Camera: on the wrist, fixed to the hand. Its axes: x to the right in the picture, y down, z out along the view.
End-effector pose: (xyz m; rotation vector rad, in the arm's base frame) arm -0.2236 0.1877 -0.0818 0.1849 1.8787 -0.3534
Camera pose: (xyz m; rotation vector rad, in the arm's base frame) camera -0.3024 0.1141 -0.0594 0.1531 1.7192 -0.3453
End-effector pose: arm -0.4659 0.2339 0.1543 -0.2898 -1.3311 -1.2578
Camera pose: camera -0.5153 0.1523 0.0993 -0.4091 -1.4611 -1.2549
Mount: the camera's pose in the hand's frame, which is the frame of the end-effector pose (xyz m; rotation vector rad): 0.0083 -0.0963 -0.0528 -0.0083 -0.1618 0.0074
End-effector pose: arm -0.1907 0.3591 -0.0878 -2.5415 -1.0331 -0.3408
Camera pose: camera -0.2574 0.4052 -0.0133 -2.6145 -1.0813 -0.1392
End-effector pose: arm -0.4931 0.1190 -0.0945 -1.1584 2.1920 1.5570
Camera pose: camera -0.4178 0.0564 -0.1449 -0.9900 2.0897 1.6039
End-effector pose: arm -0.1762 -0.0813 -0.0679 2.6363 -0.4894 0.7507
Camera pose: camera -0.1523 0.0236 -0.0443 2.7017 -0.5447 0.5385
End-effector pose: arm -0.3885 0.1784 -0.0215 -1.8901 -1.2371 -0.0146
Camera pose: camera -0.4350 0.1641 0.0773 -1.9336 -1.3396 0.1399
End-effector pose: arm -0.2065 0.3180 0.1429 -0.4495 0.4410 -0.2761
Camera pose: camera -0.2393 0.2129 0.1429 -0.4744 0.2858 -0.2288
